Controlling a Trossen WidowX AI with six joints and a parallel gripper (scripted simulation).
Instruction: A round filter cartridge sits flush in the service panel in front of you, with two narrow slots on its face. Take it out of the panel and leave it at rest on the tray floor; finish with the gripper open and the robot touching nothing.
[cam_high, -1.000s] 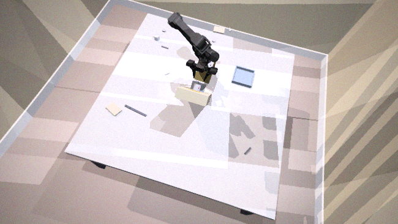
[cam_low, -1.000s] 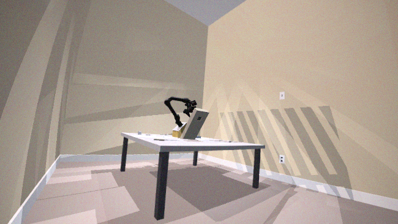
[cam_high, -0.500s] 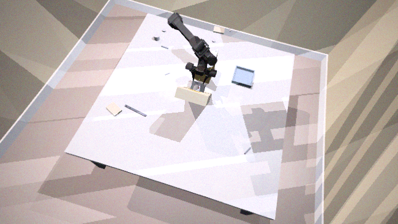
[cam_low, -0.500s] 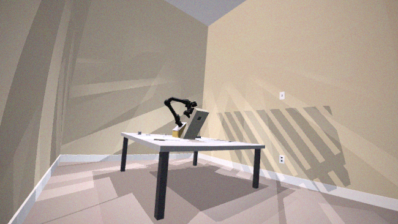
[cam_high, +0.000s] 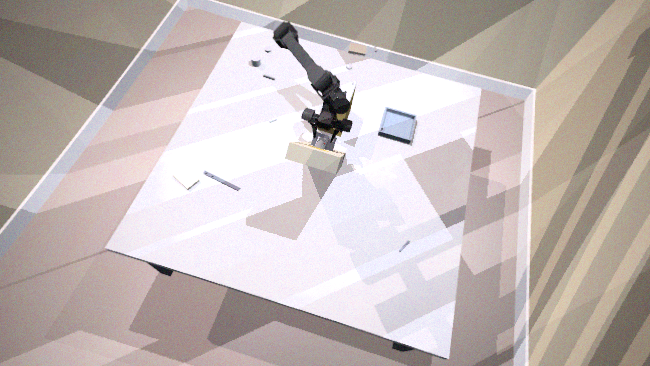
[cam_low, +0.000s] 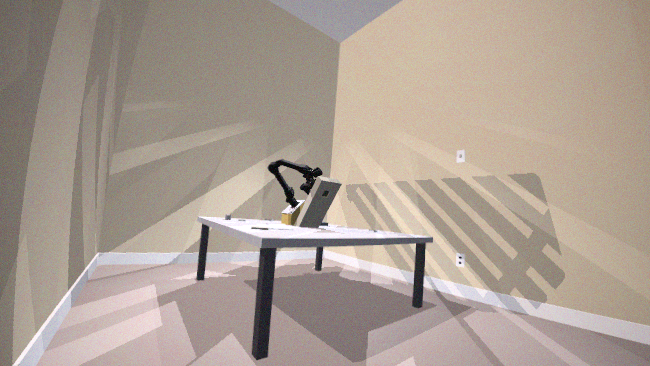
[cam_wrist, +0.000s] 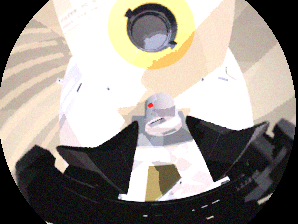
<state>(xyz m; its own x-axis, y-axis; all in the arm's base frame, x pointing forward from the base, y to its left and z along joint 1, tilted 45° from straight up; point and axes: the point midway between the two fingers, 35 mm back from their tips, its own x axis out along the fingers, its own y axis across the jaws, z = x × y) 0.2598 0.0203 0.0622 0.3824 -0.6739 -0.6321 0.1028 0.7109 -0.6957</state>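
Right now my gripper tip is 1 cm above the filter cartridge. Also, from my gripper tip: tray 31 cm behind, 32 cm to the left, 21 cm below.
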